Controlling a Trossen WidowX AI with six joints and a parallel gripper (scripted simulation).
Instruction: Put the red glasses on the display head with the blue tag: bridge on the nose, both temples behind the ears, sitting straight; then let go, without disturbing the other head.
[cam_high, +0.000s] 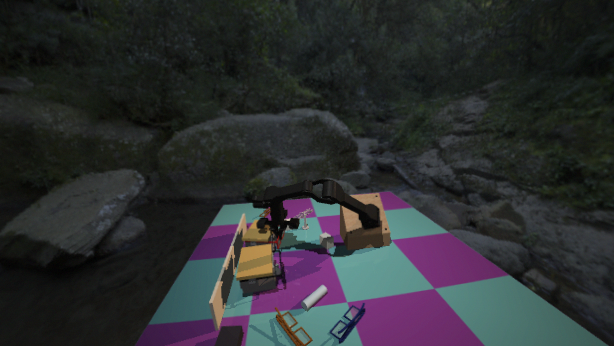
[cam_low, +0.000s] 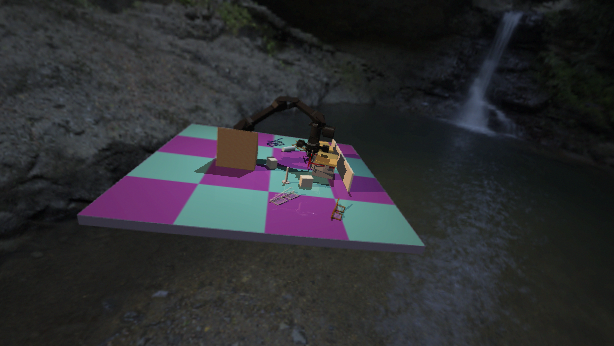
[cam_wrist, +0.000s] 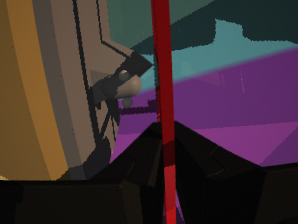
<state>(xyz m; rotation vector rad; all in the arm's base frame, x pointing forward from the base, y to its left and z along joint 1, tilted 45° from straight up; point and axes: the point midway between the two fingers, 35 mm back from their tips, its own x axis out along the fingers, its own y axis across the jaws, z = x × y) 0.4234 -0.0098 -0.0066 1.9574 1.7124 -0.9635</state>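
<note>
The red glasses is 4 cm to the right of my gripper tip, 4 cm ahead of it and 1 cm above it. Also, from my gripper tip: tall pale board 20 cm ahead, 6 cm to the left, 1 cm below.
</note>
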